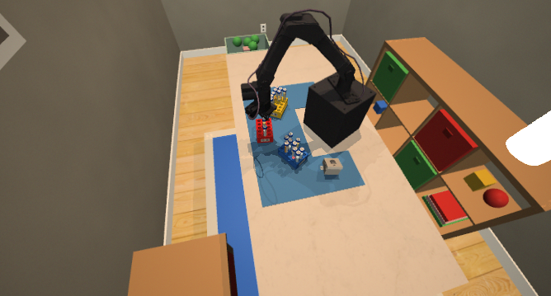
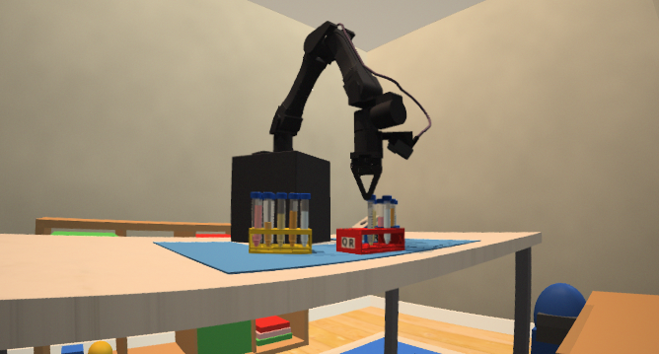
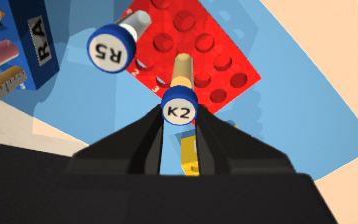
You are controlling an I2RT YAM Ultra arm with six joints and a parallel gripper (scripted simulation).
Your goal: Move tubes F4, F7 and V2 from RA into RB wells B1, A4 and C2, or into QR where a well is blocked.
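The tube lies 10 mm ahead of my hand and 60 mm below it. From my hand the other things lie so: red rack: 10 mm ahead, 100 mm below; tube R8: 70 mm behind, 130 mm to the right, 60 mm below; rack RB: 120 mm behind, 150 mm to the right, 100 mm below.
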